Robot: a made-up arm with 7 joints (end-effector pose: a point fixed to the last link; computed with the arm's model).
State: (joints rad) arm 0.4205 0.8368 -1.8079 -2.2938 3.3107 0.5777 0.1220
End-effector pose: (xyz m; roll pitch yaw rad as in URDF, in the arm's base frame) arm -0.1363 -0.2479 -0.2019 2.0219 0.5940 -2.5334
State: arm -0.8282 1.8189 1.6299 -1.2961 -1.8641 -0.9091 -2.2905
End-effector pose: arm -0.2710 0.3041 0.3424 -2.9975 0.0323 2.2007
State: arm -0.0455 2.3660 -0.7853 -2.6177 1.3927 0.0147 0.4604
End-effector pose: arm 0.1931 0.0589 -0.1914 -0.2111 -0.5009 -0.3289
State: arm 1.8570 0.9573 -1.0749 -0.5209 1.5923 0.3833 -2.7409
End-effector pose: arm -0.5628 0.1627 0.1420 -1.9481 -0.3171 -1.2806
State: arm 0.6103 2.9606 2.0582 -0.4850 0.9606 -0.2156 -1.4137
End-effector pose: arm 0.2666 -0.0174 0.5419 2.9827 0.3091 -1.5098
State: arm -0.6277 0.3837 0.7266 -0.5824 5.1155 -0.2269 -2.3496
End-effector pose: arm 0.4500 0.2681 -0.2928 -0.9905 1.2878 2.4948
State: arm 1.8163 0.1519 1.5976 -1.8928 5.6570 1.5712 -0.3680
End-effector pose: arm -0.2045 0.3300 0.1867 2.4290 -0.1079 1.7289
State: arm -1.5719 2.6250 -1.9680 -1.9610 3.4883 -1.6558 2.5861
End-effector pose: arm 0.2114 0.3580 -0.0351 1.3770 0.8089 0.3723
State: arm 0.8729 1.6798 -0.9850 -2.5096 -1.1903 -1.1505 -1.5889
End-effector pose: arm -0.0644 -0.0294 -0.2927 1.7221 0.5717 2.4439
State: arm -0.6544 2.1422 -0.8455 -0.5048 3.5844 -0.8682 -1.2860
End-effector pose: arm 0.0886 0.5325 0.2696 -1.8996 -0.9108 -2.3800
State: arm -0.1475 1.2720 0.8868 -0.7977 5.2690 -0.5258 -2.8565
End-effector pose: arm 0.1905 0.5501 0.0719 -1.9099 0.0686 2.0536
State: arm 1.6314 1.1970 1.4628 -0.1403 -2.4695 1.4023 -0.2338
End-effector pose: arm -0.3774 0.4409 0.1812 -2.3635 -0.3634 2.4854
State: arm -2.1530 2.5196 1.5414 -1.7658 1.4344 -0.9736 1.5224
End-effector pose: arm -0.3806 0.0043 -0.2495 -0.0573 0.2323 2.0872
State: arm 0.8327 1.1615 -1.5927 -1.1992 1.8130 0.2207 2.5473
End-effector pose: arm -0.4077 0.1570 -0.3259 0.4415 -0.9360 2.9049
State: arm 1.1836 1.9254 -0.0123 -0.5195 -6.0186 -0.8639 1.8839
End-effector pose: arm 0.0676 0.5975 0.0439 0.3095 -0.7416 0.2730
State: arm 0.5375 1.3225 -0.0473 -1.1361 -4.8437 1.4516 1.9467
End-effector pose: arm 0.1783 0.4550 -0.2586 0.3777 -0.3298 2.5148
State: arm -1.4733 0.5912 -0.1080 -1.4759 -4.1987 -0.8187 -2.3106
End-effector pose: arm 0.3385 -0.1007 0.3614 -3.0277 -0.5221 -2.5359
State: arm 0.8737 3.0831 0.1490 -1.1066 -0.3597 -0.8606 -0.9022
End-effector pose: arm 0.5426 0.1153 0.0431 -0.4571 -0.0342 2.2750
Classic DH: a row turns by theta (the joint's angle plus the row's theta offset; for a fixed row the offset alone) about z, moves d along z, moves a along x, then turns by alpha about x. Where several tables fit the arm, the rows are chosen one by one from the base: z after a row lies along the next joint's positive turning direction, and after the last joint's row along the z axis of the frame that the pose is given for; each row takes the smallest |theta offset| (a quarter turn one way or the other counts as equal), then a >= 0, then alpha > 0; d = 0 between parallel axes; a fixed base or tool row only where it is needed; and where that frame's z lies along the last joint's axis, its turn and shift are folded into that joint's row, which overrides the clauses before.
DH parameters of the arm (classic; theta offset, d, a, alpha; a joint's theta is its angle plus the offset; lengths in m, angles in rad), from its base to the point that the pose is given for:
base (fixed): 0 0 0 -1.2217
joint 1: 1.5708 0 0 1.5708
joint 2: 1.2217 0 0 -1.5708
joint 3: -1.5708 -0.2147 0.0241 -1.5708
joint 4: 0 0 -0.0472 1.5708
joint 5: 0 -0.3897 0 -1.5708
joint 6: 0 0 0 1.5708
joint 7: 0 0 0 0

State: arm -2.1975 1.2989 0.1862 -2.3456 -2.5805 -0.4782 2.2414
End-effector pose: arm -0.2457 -0.0629 0.2210 -2.3307 0.7024 -1.4442
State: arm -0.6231 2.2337 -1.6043 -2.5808 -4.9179 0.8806 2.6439
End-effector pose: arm 0.1594 0.0792 -0.2238 0.2480 -0.1745 2.0605
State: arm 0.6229 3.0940 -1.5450 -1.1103 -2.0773 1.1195 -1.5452
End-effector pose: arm 0.1595 0.3907 0.3619 0.8657 -0.4162 -0.2141
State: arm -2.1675 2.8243 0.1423 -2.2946 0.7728 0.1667 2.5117
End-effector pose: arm -0.2132 -0.1337 0.2396 2.4868 -0.3077 2.6158
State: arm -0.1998 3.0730 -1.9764 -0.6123 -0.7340 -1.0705 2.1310
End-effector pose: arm -0.1672 0.2390 0.5227 1.3925 -0.2054 0.9923
